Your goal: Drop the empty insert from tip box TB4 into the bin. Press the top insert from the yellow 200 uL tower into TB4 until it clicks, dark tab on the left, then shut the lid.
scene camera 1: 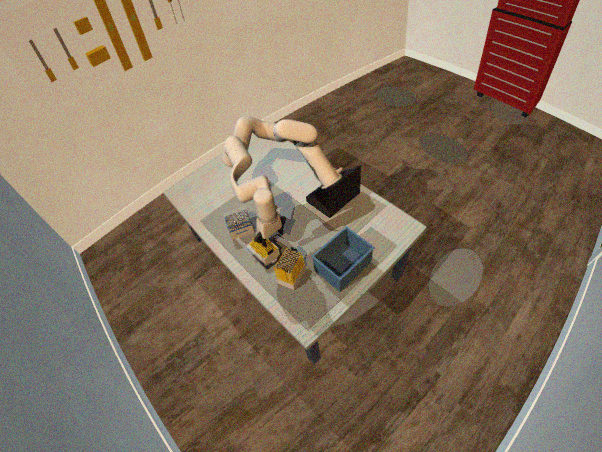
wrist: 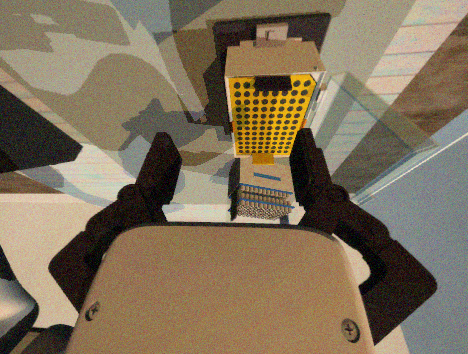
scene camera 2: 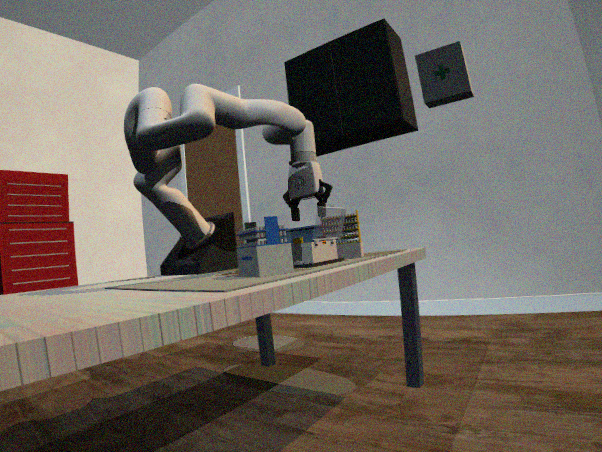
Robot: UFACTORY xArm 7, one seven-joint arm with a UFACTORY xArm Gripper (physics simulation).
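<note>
Tip box TB4 [scene camera 1: 269, 258] [scene camera 2: 320, 251] [wrist: 272, 60] stands on the table with its clear lid [scene camera 2: 334, 216] [wrist: 385, 115] open. A yellow perforated insert [scene camera 1: 262, 248] [wrist: 270, 116] sits in TB4; in the wrist view its dark tab is at the top and a yellow tab at the bottom. The yellow tower [scene camera 1: 290, 267] [scene camera 2: 352, 249] stands beside TB4. The blue bin [scene camera 1: 327, 273] stands on the far side of that tower from TB4. My gripper [scene camera 1: 271, 237] [scene camera 2: 309, 215] [wrist: 232, 144] is open and empty above TB4, its right finger near the insert's lower right corner in the wrist view.
A blue-marked tower [scene camera 1: 240, 226] [scene camera 2: 265, 260] [wrist: 265, 173] stands on the other side of TB4. TB4 rests on a dark base [wrist: 320, 27]. My arm's black base [scene camera 1: 335, 195] stands on the table [scene camera 1: 305, 336] beyond the bin. A red tool cabinet [scene camera 1: 515, 60] [scene camera 2: 35, 230] stands off the table.
</note>
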